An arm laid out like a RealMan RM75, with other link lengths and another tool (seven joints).
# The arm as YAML. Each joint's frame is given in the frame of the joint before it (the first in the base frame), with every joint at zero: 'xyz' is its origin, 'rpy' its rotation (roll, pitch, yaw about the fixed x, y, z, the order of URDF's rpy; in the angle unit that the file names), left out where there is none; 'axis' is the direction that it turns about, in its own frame. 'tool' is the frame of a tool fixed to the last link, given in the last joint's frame.
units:
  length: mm
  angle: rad
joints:
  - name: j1
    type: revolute
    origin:
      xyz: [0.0, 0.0, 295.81]
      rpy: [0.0, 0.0, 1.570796]
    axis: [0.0, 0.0, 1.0]
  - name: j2
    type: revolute
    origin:
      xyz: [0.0, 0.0, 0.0]
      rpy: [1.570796, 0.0, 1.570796]
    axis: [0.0, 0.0, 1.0]
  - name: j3
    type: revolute
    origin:
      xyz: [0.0, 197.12, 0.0]
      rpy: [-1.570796, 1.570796, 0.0]
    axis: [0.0, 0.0, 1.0]
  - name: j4
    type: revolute
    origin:
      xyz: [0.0, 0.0, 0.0]
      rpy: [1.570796, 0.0, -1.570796]
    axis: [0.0, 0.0, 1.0]
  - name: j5
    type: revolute
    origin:
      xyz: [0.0, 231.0, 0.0]
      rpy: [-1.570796, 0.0, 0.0]
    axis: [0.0, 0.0, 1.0]
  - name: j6
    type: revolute
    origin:
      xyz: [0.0, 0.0, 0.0]
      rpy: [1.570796, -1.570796, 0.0]
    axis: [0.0, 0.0, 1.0]
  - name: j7
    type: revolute
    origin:
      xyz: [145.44, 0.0, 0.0]
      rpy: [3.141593, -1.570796, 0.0]
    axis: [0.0, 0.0, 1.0]
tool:
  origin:
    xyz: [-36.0, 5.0, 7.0]
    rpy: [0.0, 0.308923, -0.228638]
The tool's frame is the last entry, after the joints.
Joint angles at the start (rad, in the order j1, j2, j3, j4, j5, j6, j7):
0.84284 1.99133 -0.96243 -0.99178 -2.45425 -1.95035 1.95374
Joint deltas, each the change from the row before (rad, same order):
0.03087 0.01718 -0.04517 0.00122 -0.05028 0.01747 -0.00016
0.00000 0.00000 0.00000 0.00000 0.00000 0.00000 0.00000
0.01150 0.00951 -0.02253 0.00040 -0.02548 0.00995 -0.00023
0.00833 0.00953 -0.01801 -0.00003 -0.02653 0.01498 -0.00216
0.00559 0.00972 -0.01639 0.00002 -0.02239 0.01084 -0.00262
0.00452 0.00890 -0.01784 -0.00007 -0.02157 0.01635 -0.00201
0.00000 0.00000 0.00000 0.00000 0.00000 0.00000 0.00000
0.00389 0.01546 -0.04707 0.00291 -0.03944 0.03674 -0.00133
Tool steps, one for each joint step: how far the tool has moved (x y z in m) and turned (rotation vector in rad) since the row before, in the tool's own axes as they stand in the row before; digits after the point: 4 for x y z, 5 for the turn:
-0.0047 0.0093 0.0069 0.08248 0.00084 -0.00983
0.0000 0.0000 0.0000 0.00000 0.00000 0.00000
-0.0022 0.0036 0.0036 0.03983 -0.00068 -0.00305
-0.0027 0.0025 0.0027 0.03541 -0.00757 -0.00199
-0.0019 0.0022 0.0032 0.03040 -0.00288 -0.00289
-0.0025 0.0021 0.0027 0.03020 -0.00850 -0.00281
0.0000 0.0000 0.0000 0.00000 0.00000 0.00000
-0.0050 0.0030 0.0068 0.06524 -0.01537 -0.00402

